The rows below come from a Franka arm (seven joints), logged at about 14 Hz.
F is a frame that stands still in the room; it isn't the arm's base.
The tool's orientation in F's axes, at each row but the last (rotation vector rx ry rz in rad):
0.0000, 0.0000, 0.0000
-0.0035, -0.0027, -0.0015
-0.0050, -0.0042, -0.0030
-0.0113, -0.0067, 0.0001
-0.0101, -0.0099, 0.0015
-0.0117, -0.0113, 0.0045
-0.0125, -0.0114, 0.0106
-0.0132, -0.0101, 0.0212
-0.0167, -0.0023, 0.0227
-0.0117, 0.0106, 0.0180
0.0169, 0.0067, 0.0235
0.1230, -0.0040, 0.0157
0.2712, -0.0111, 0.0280
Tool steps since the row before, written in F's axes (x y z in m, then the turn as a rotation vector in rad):
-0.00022, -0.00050, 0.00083, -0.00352, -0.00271, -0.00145
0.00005, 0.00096, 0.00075, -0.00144, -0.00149, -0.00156
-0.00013, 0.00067, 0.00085, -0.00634, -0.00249, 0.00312
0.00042, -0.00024, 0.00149, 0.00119, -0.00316, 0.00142
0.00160, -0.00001, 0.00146, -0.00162, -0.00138, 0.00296
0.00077, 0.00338, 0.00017, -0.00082, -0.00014, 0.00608
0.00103, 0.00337, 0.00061, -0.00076, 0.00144, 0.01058
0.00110, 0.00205, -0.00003, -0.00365, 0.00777, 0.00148
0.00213, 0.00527, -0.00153, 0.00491, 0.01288, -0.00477
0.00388, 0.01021, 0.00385, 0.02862, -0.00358, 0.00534
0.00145, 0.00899, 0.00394, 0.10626, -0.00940, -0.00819
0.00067, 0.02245, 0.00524, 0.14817, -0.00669, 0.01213
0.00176, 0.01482, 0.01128, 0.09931, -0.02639, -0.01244
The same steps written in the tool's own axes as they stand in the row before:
-0.00022, -0.00050, 0.00083, -0.00352, -0.00271, -0.00145
0.00005, 0.00096, 0.00075, -0.00144, -0.00149, -0.00156
-0.00013, 0.00067, 0.00085, -0.00632, -0.00252, 0.00313
0.00043, -0.00026, 0.00148, 0.00120, -0.00318, 0.00138
0.00161, -0.00003, 0.00144, -0.00159, -0.00141, 0.00296
0.00079, 0.00337, 0.00020, -0.00075, -0.00021, 0.00609
0.00107, 0.00335, 0.00064, -0.00062, 0.00131, 0.01061
0.00114, 0.00203, -0.00001, -0.00347, 0.00783, 0.00162
0.00225, 0.00525, -0.00145, 0.00519, 0.01284, -0.00457
0.00402, 0.01009, 0.00401, 0.02849, -0.00416, 0.00560
0.00164, 0.00902, 0.00380, 0.10606, -0.01203, -0.00730
0.00104, 0.02291, 0.00244, 0.14811, -0.00751, 0.01241
0.00231, 0.01724, 0.00688, 0.09839, -0.03164, -0.00563

